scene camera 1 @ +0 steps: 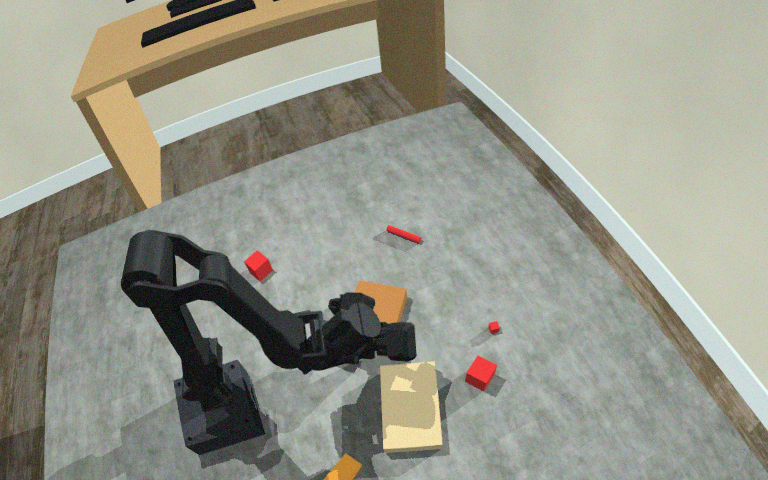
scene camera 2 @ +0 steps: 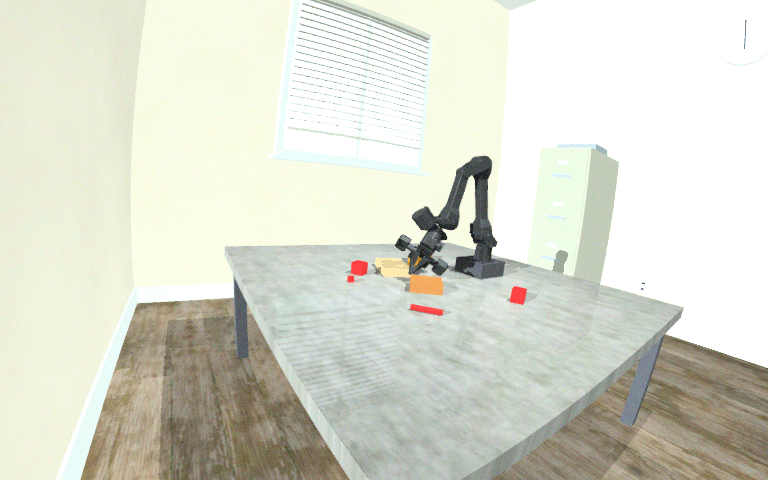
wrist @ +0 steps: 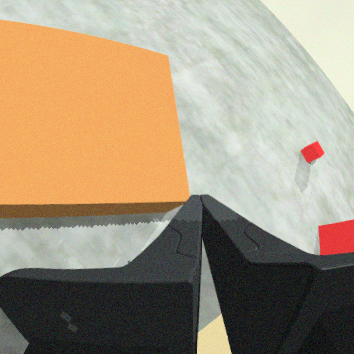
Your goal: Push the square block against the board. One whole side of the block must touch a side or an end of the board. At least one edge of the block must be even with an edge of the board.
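Places are measured from the arm's base along level axes (x back, y right, z up), in centimetres.
Where they show: gripper, fingertip midpoint: (scene camera 2: 409, 274) (wrist: 198, 202); arm's base, link origin: (scene camera 1: 214, 391) (scene camera 2: 482, 260).
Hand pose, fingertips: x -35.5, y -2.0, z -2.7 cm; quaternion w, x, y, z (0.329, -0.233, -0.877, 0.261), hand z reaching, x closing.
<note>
Things, the pixels of their top centre, and the offset from my fingertips. "spot": a spot on its surface instead.
- square block, top centre: (wrist: 83, 100) (scene camera 1: 375, 304) (scene camera 2: 426, 279) dx +1.6, dy -7.1, dz +0.0 cm
- board, top centre: (scene camera 1: 410, 404) (scene camera 2: 393, 263) dx +2.7, dy +14.5, dz +0.0 cm
- small red cube, top centre: (wrist: 318, 148) (scene camera 1: 494, 325) (scene camera 2: 350, 276) dx -17.9, dy +5.4, dz -1.4 cm
- red rod, top centre: (scene camera 1: 403, 232) (scene camera 2: 427, 307) dx -10.3, dy -23.6, dz -1.6 cm
- orange piece, surface spot: (scene camera 1: 343, 467) spot: dx +17.0, dy +21.6, dz +0.1 cm
The square block (scene camera 1: 386, 300) (scene camera 2: 426, 284) (wrist: 90, 120) is orange and lies flat on the table, partly hidden by the arm in the first scene view. The board (scene camera 1: 410, 410) (scene camera 2: 390, 268) is a pale yellow rectangle, and a sliver of the board (wrist: 212, 337) shows between the fingers in the wrist view. The block and the board stand apart, with the arm over the gap. My gripper (scene camera 2: 411, 272) (wrist: 198, 202) is shut and empty. Its fingertips are at the block's near right corner in the wrist view; whether they touch it I cannot tell. In the first scene view the fingertips are hidden.
A red cube (scene camera 1: 481, 372) (scene camera 2: 359, 267) (wrist: 339, 239) and a small red cube (scene camera 1: 494, 327) (scene camera 2: 350, 279) (wrist: 312, 152) lie right of the board. Another red cube (scene camera 1: 258, 266) (scene camera 2: 518, 294), a red rod (scene camera 1: 403, 234) (scene camera 2: 426, 310) and an orange piece (scene camera 1: 343, 467) lie around.
</note>
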